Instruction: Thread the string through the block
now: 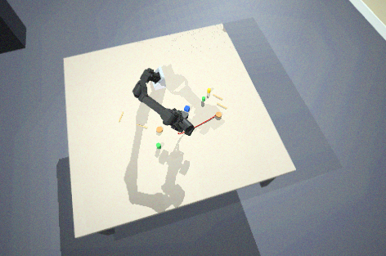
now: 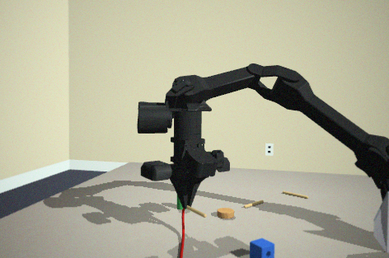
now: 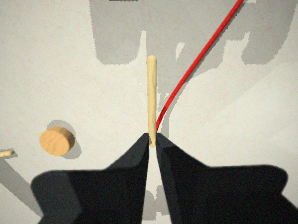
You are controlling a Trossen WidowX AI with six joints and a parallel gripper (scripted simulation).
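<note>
My gripper tip is now 160 mm past the blue block, 100 mm to the right of it and 30 mm above it. Round my gripper tip: wooden disc: 70 mm behind, 110 mm to the right, 40 mm below; thin wooden stick: 10 mm behind, 10 mm to the left; round wooden button: 60 mm behind, 290 mm to the left, 40 mm below.
</note>
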